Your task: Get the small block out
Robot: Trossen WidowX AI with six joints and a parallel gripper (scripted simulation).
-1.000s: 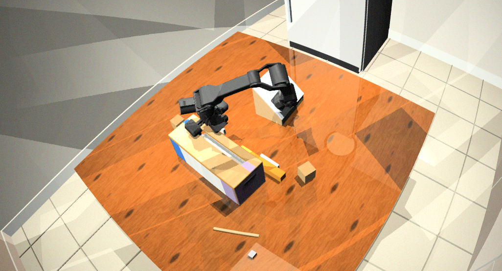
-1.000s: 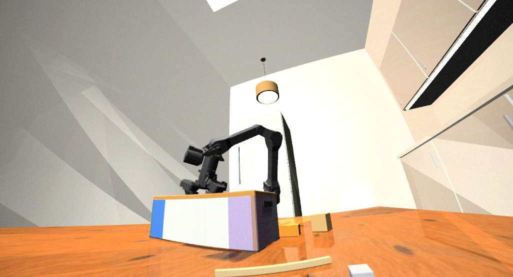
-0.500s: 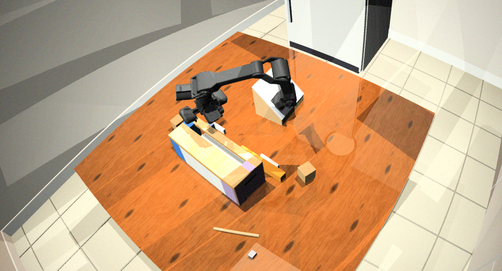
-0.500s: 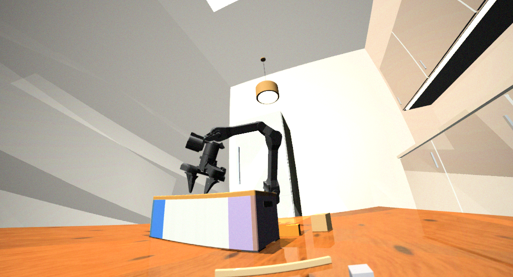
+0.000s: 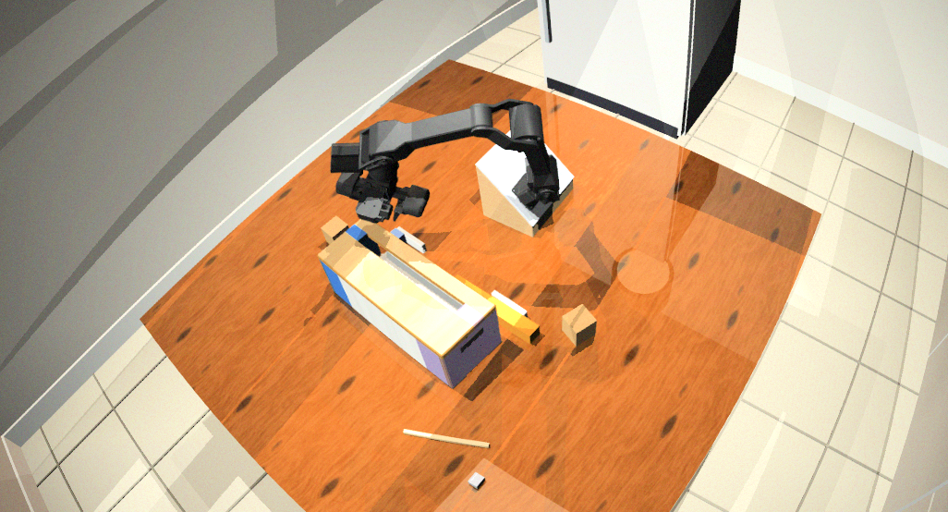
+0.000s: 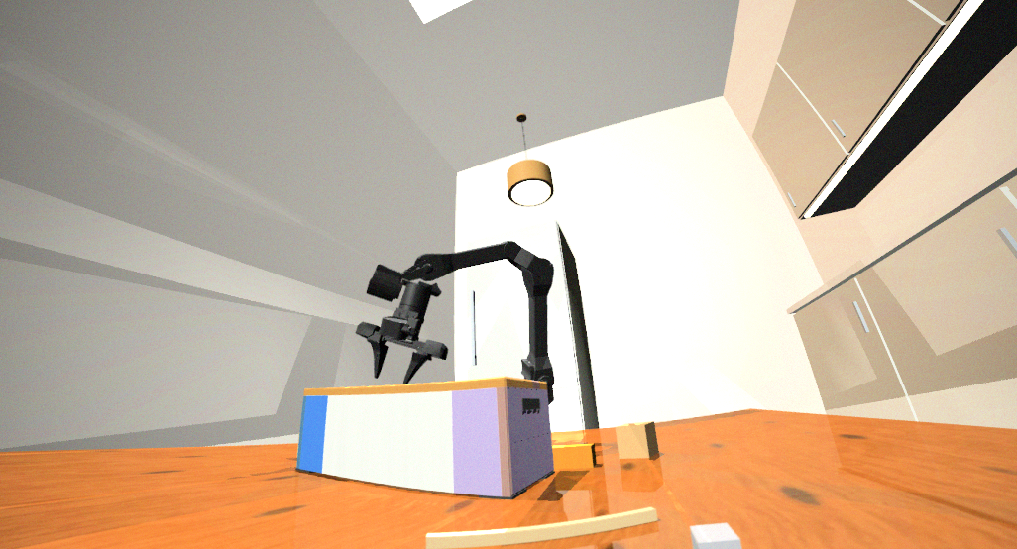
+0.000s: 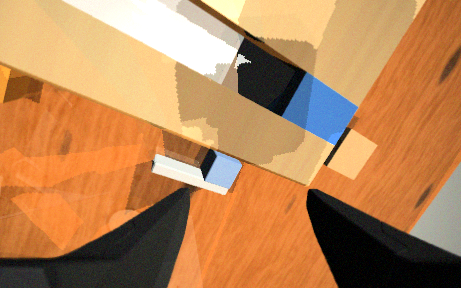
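My gripper tip is now 4 cm past the blue block, 3 cm to the left of it and 14 cm above it. From my gripper tip the other things lie so: box: 6 cm ahead, 13 cm to the left, 9 cm below; yellow bar: 1 cm ahead, 27 cm to the left, 14 cm below; thin stick: 30 cm ahead, 35 cm to the left, 15 cm below.
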